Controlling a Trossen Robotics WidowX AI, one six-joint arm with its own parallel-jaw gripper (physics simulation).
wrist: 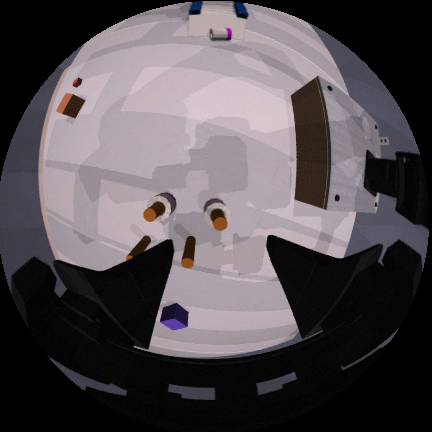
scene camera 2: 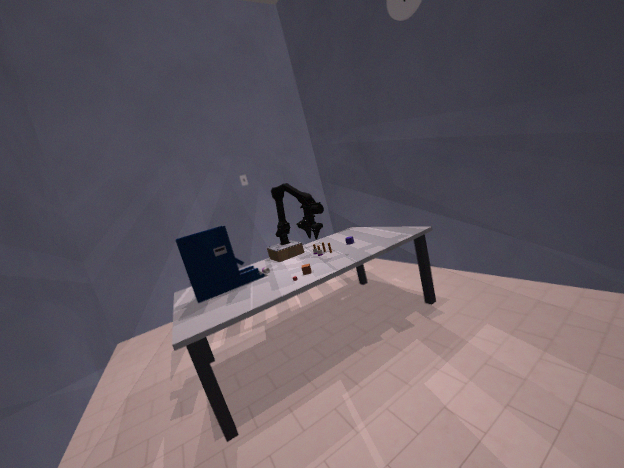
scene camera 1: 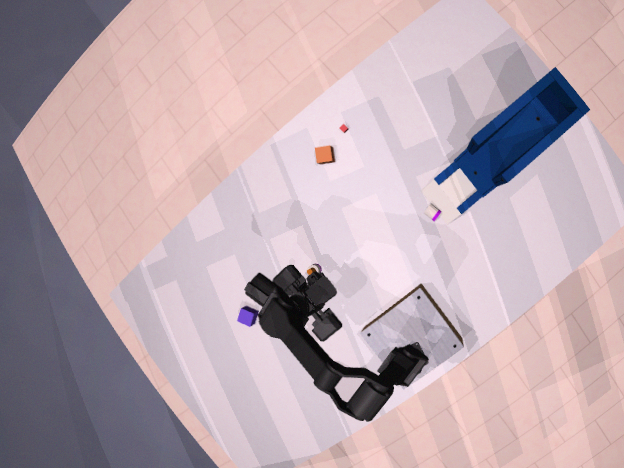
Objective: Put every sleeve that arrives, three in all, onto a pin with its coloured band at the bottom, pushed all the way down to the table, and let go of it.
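Two whitish sleeves (wrist: 167,201) (wrist: 214,205) stand on pins (wrist: 154,210) (wrist: 219,220) in the wrist view, purple bands at the bottom, down at the table as far as I can see. Two bare pins (wrist: 139,247) (wrist: 188,252) stand nearer the gripper. A third sleeve (scene camera 1: 431,211) (scene camera 2: 266,270) (wrist: 218,34) lies on its side on the white end plate of the chute, purple band to one side. My gripper (wrist: 220,243) (scene camera 2: 313,236) is open and empty, above and beside the pins, touching neither sleeve. In scene camera 1 the arm hides most of the pins.
The blue chute (scene camera 1: 509,143) (scene camera 2: 209,264) stands beyond the third sleeve. A wood-sided box with a metal top (scene camera 1: 403,327) (scene camera 2: 286,252) (wrist: 310,150) bears the arm's base. An orange cube (scene camera 1: 324,154) (wrist: 71,105), a small red cube (scene camera 1: 343,128) (wrist: 77,82) and a purple cube (scene camera 1: 246,316) (wrist: 174,316) lie on the table.
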